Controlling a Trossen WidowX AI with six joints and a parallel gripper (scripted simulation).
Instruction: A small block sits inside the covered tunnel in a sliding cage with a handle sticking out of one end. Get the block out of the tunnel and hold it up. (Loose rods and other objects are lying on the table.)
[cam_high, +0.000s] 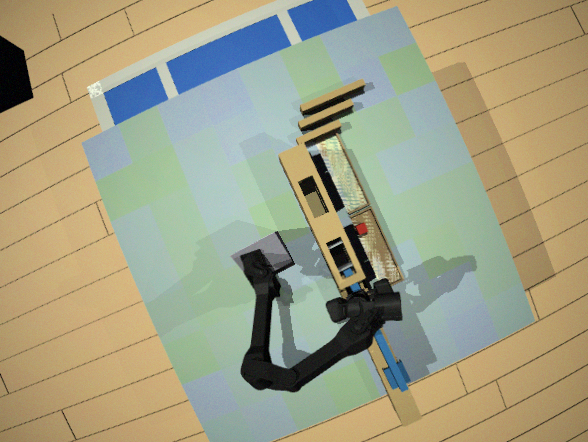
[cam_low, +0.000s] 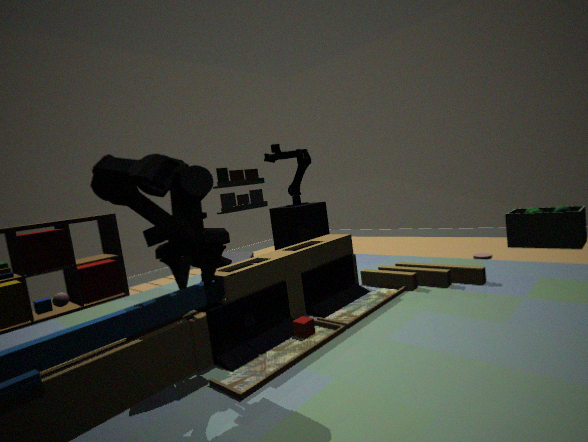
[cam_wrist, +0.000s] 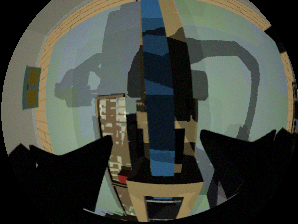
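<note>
Right now the tan covered tunnel is 7 cm below my gripper tip, 3 cm to the left of it and 2 cm ahead of it.
</note>
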